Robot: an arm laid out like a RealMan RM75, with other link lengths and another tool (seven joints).
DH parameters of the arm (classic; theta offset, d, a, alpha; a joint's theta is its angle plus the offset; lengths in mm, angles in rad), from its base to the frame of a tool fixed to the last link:
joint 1: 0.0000 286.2 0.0 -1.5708
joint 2: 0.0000 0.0 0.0 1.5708
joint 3: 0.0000 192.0 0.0 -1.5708
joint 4: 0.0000 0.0 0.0 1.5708
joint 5: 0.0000 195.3 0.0 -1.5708
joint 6: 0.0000 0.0 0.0 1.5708
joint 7: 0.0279 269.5 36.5 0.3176
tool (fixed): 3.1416 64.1 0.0 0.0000
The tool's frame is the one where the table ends.
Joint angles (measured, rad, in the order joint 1, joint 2, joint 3, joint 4, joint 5, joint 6, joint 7), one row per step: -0.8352 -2.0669 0.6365 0.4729 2.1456 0.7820 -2.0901; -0.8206 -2.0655 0.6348 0.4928 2.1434 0.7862 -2.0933; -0.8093 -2.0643 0.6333 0.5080 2.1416 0.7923 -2.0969; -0.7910 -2.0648 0.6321 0.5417 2.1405 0.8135 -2.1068; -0.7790 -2.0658 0.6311 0.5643 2.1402 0.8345 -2.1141; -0.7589 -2.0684 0.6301 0.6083 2.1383 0.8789 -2.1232; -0.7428 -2.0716 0.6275 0.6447 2.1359 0.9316 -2.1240; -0.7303 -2.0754 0.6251 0.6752 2.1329 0.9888 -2.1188; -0.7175 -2.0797 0.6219 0.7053 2.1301 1.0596 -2.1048; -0.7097 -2.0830 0.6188 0.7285 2.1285 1.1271 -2.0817; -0.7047 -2.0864 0.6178 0.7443 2.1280 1.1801 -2.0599; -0.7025 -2.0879 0.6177 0.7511 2.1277 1.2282 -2.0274; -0.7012 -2.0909 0.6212 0.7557 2.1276 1.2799 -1.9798; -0.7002 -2.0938 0.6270 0.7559 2.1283 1.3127 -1.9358; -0.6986 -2.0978 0.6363 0.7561 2.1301 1.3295 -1.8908; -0.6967 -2.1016 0.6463 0.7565 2.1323 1.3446 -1.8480
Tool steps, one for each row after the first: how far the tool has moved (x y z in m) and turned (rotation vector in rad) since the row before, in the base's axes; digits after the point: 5 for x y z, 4 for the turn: -0.00448 0.00135 0.00794 0.0153 0.0005 0.0057; -0.00300 0.00049 0.00559 0.0097 -0.0017 0.0041; -0.00102 0.00001 0.00822 0.0103 -0.0062 -0.0011; 0.00083 -0.00127 0.00363 0.0008 -0.0073 -0.0035; 0.00475 -0.00277 0.00584 -0.0022 -0.0120 -0.0156; 0.00775 -0.00513 0.00133 -0.0143 -0.0128 -0.0244; 0.01012 -0.00688 -0.00190 -0.0227 -0.0124 -0.0315; 0.01272 -0.01020 -0.00452 -0.0332 -0.0113 -0.0434; 0.01351 -0.01075 -0.00540 -0.0341 -0.0045 -0.0506; 0.01097 -0.00974 -0.00545 -0.0294 -0.0014 -0.0435; 0.01030 -0.01016 -0.00637 -0.0291 0.0045 -0.0486; 0.01218 -0.01277 -0.00857 -0.0331 0.0108 -0.0645; 0.00807 -0.00995 -0.00720 -0.0225 0.0138 -0.0528; 0.00509 -0.00731 -0.00624 -0.0121 0.0207 -0.0479; 0.00439 -0.00720 -0.00600 -0.0114 0.0202 -0.0458
